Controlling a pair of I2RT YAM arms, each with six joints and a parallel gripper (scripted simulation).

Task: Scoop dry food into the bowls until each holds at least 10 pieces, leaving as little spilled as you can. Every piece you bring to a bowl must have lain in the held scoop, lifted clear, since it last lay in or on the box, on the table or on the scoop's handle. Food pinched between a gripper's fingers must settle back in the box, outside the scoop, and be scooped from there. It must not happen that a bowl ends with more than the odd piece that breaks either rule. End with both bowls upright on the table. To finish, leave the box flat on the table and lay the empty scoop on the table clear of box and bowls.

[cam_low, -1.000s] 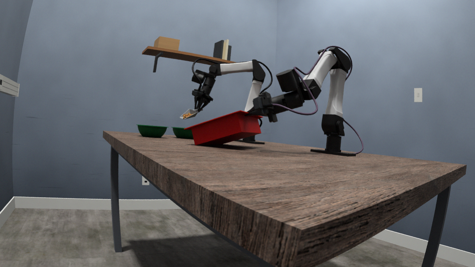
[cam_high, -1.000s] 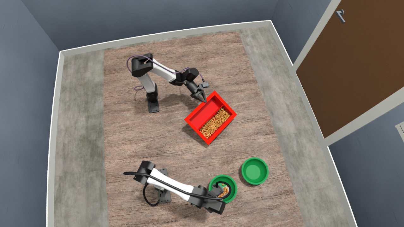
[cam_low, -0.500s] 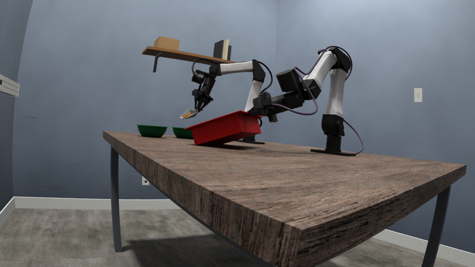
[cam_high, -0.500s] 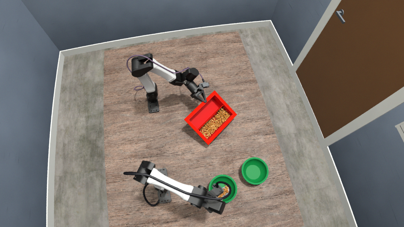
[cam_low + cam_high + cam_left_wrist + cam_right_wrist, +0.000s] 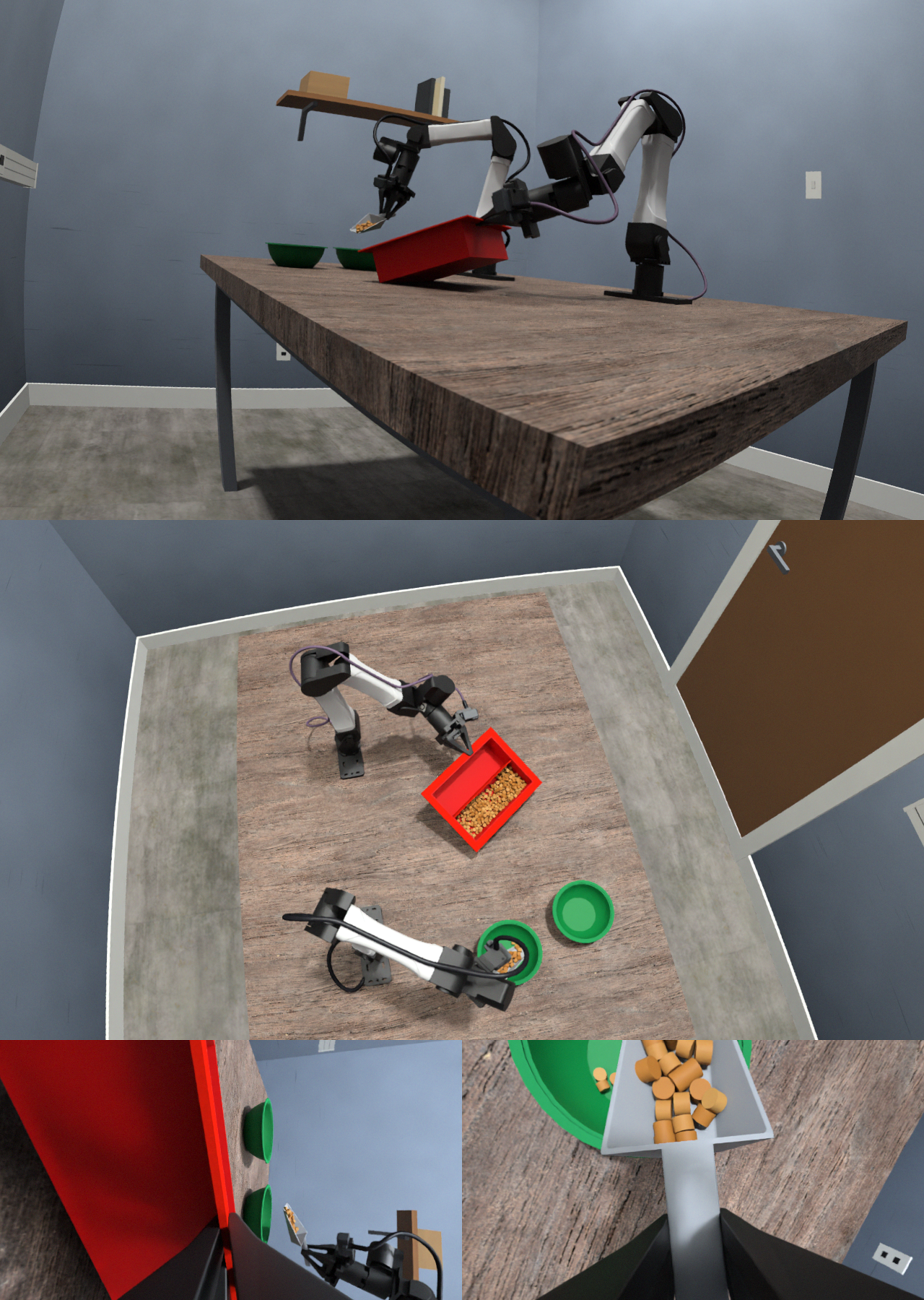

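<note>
Now: the grey scoop 4 cm ahead of my right hand, 2 cm to the left of it and 2 cm below it. From my right hand the other things lie so: red box: 49 cm to the left, 10 cm ahead, 8 cm below.
</note>
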